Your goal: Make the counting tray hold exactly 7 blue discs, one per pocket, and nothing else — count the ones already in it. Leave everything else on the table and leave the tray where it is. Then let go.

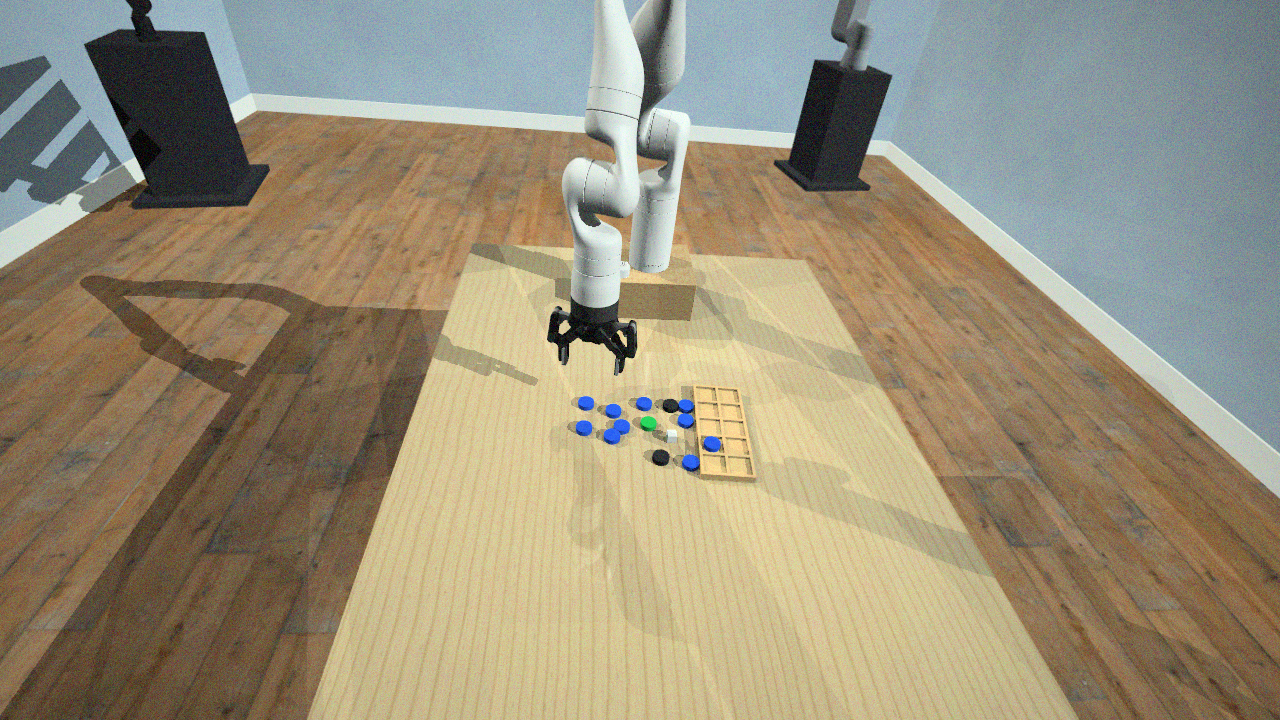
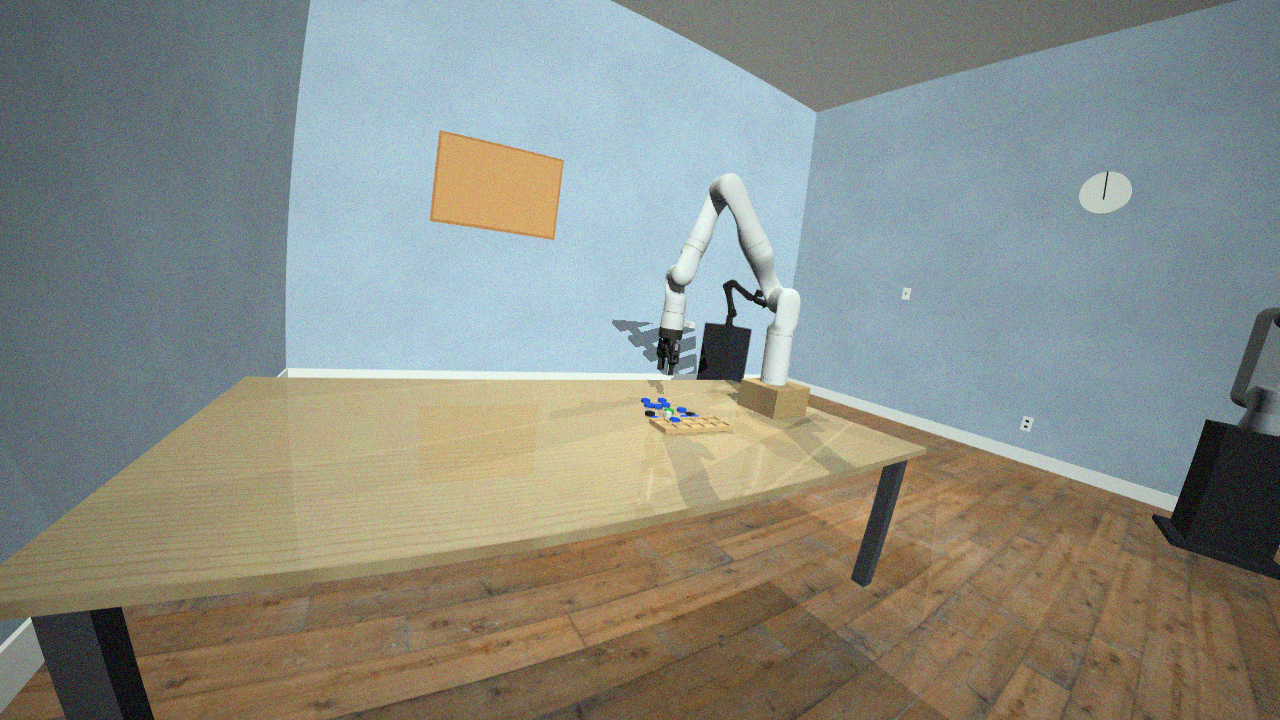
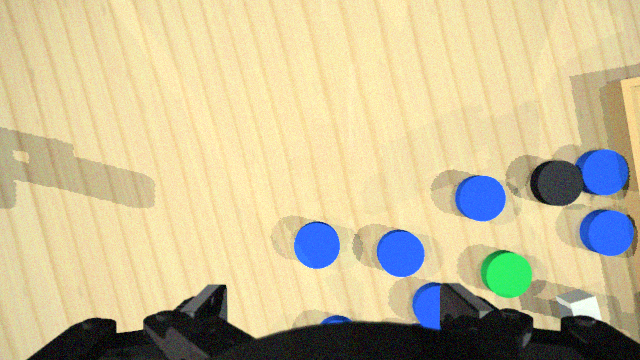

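Note:
The counting tray (image 1: 751,447) (image 2: 698,430) (image 3: 631,110) is a light wooden grid, two pockets wide. One blue disc (image 1: 711,443) sits in its left column, in the second pocket from the near end; the other pockets look empty. Several blue discs lie on the table left of the tray, among them a far-left one (image 1: 586,402) (image 3: 317,245), its neighbour (image 1: 613,411) (image 3: 400,253), one farther right (image 1: 643,403) (image 3: 480,198) and a near one (image 1: 691,462) close to the tray. My gripper (image 1: 590,365) (image 2: 667,368) (image 3: 333,308) is open and empty, above the table behind the far-left discs.
A green disc (image 1: 648,423) (image 3: 506,274), a white cube (image 1: 672,436) (image 3: 579,304) and two black discs lie among the blue ones. One black disc (image 1: 670,405) (image 3: 556,183) is against a blue disc beside the tray; the other (image 1: 660,457) lies nearer. The arm's wooden base block (image 1: 657,300) stands behind.

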